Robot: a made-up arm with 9 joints. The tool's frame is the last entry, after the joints.
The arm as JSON. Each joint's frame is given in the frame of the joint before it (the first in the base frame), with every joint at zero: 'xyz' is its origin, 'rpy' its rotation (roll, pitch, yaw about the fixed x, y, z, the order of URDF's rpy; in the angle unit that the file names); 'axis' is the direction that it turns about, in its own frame. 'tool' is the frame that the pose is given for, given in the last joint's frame.
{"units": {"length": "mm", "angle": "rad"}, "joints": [
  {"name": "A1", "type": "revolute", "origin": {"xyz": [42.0, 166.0, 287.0], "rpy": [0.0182, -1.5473, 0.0]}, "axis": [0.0, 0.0, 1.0]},
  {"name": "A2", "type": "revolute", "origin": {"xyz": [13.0, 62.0, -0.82], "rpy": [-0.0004, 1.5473, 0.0]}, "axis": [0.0, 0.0, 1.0]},
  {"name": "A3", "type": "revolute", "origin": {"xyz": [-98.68, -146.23, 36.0], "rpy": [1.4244, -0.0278, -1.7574]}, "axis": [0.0, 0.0, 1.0]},
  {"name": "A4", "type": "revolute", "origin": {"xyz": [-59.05, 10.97, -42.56], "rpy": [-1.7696, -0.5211, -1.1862]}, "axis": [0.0, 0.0, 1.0]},
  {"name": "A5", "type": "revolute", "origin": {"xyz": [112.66, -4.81, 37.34], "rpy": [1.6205, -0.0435, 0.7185]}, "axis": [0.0, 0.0, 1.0]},
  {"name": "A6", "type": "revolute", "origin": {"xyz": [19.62, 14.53, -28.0], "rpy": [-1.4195, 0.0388, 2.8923]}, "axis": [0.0, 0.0, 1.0]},
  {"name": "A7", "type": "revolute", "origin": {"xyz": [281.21, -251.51, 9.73], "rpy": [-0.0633, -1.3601, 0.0]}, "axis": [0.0, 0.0, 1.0]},
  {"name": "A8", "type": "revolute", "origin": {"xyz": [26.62, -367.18, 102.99], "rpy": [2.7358, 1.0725, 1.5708]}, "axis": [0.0, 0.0, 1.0]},
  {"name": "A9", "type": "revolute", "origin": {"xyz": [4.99, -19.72, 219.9], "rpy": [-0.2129, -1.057, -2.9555]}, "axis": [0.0, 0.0, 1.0]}
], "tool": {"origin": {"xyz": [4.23, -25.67, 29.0], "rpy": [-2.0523, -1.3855, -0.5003]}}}
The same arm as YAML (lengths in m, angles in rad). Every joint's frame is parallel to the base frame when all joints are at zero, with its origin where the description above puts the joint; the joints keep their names.
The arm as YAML. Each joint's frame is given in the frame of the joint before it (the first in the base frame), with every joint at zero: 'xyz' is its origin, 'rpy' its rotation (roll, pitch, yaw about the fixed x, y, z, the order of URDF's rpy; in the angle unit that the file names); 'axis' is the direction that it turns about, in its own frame. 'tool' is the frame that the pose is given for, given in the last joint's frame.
units:
  length: m
  angle: rad
joints:
  - name: A1
    type: revolute
    origin:
      xyz: [0.042, 0.166, 0.287]
      rpy: [0.0, 0.0, 0.0]
    axis: [-0.999558, -0.018199, 0.023499]
  - name: A2
    type: revolute
    origin:
      xyz: [0.0, 0.062, 0.013]
      rpy: [0.0, 0.0, 0.0]
    axis: "+z"
  - name: A3
    type: revolute
    origin:
      xyz: [-0.096, -0.148, 0.036]
      rpy: [0.0, 0.0, 0.0]
    axis: [-0.974632, 0.169806, 0.145805]
  - name: A4
    type: revolute
    origin:
      xyz: [0.053, 0.051, 0.003]
      rpy: [0.0, 0.0, 0.0]
    axis: [0.0496, -0.960193, 0.274898]
  - name: A5
    type: revolute
    origin:
      xyz: [-0.076, -0.062, -0.067]
      rpy: [0.0, 0.0, 0.0]
    axis: [-1.0, 0.0001, -0.0001]
  - name: A6
    type: revolute
    origin:
      xyz: [0.028, -0.02, -0.014]
      rpy: [0.0, 0.0, 0.0]
    axis: [-0.150498, 0.986385, -0.066299]
  - name: A7
    type: revolute
    origin:
      xyz: [-0.239, -0.007, 0.292]
      rpy: [0.0, 0.0, 0.0]
    axis: [-0.0067, 0.143994, -0.989556]
  - name: A8
    type: revolute
    origin:
      xyz: [-0.368, -0.01, -0.103]
      rpy: [0.0, 0.0, 0.0]
    axis: [-0.85118, 0.211695, 0.480289]
  - name: A9
    type: revolute
    origin:
      xyz: [-0.189, 0.027, 0.111]
      rpy: [0.0, 0.0, 0.0]
    axis: [-0.0001, 0.0, 1.0]
tool:
  origin:
    xyz: [-0.001, 0.026, 0.029]
    rpy: [-2.0525, -1.3855, 2.5164]

